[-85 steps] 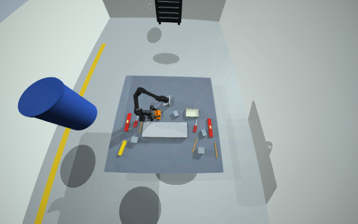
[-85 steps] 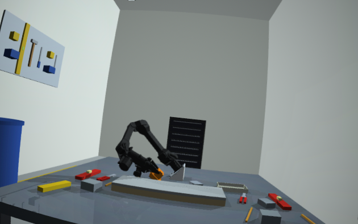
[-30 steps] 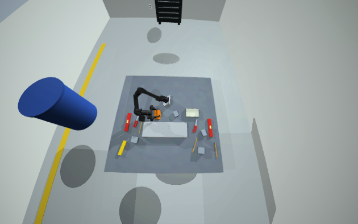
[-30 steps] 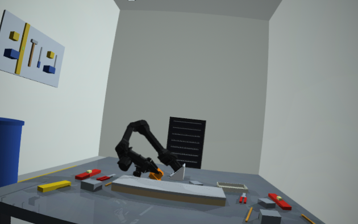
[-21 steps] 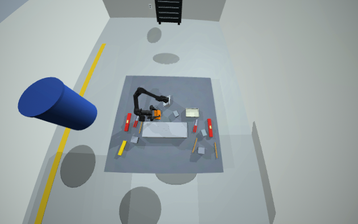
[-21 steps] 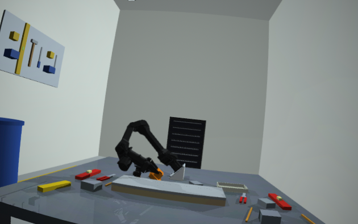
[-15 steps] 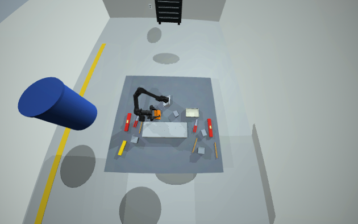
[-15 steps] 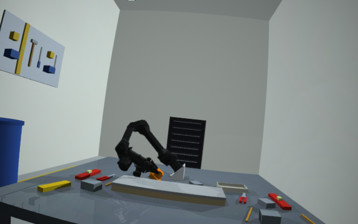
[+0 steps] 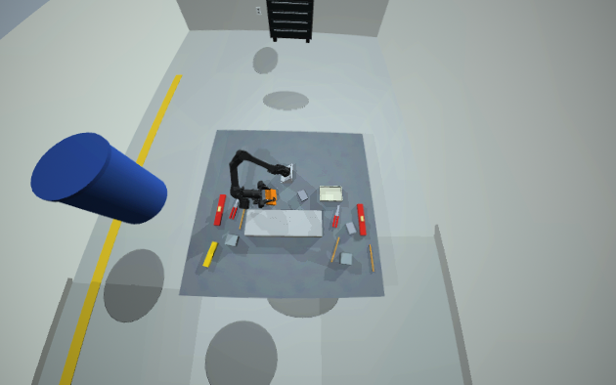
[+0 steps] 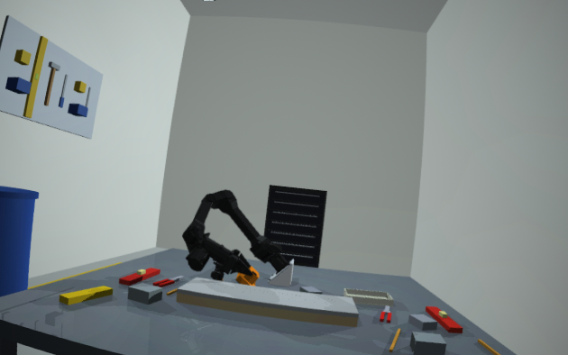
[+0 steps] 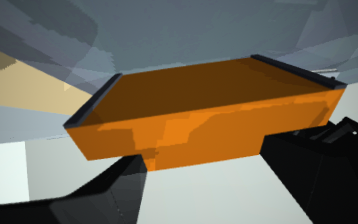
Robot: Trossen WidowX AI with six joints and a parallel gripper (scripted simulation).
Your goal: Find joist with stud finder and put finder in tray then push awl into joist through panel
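The orange stud finder lies 10 mm ahead of my gripper tip and 10 mm below it. Also, from my gripper tip: awl (20 mm ahead, 130 mm to the right, 50 mm below); tray (60 mm behind, 420 mm to the left, 50 mm below); yellow bar (420 mm ahead, 370 mm to the right, 50 mm below).
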